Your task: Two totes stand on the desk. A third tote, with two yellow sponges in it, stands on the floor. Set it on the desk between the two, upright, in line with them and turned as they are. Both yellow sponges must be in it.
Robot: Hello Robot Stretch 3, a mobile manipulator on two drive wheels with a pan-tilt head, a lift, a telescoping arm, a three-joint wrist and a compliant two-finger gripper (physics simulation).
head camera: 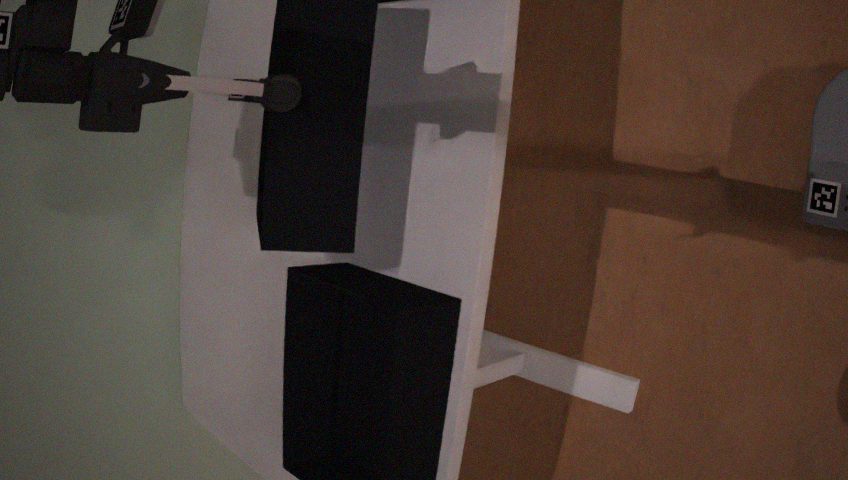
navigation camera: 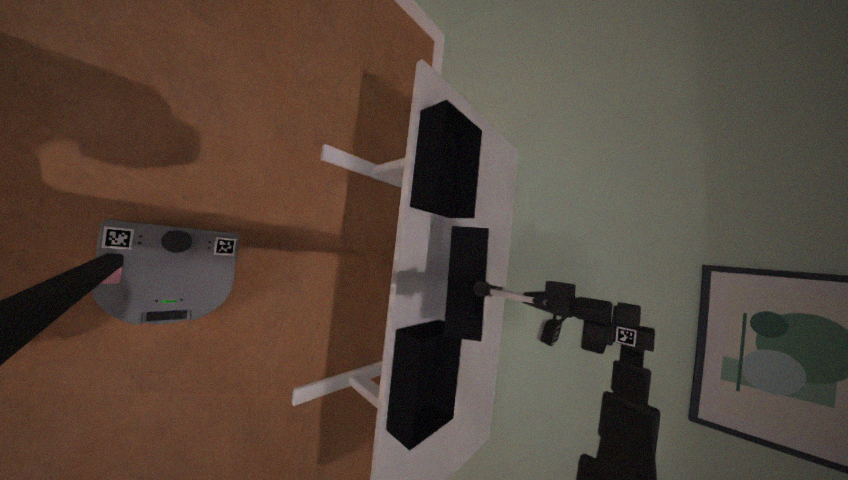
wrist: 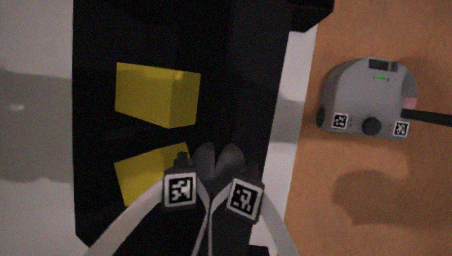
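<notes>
The third tote (head camera: 315, 172) (navigation camera: 467, 255) (wrist: 250, 65) is black and upright over the white desk (head camera: 220, 309) (navigation camera: 493, 368) (wrist: 287, 65), between one tote (navigation camera: 446, 160) (head camera: 368, 368) and another tote (navigation camera: 422, 380). It sits farther toward the wall than both. I cannot tell whether it touches the desk. My gripper (head camera: 280, 93) (navigation camera: 482, 289) (wrist: 220, 161) is shut on its wall; the pinched edge is hard to see. One yellow sponge (wrist: 145, 92) and a second yellow sponge (wrist: 145, 170), partly behind a finger, lie inside it.
The robot base (head camera: 833, 130) (navigation camera: 178, 267) (wrist: 370, 100) stands on the brown floor in front of the desk. Desk legs (head camera: 601, 386) (navigation camera: 357, 163) stick out over the floor. The green wall (navigation camera: 595, 148) with a framed picture (navigation camera: 803, 350) is behind the desk.
</notes>
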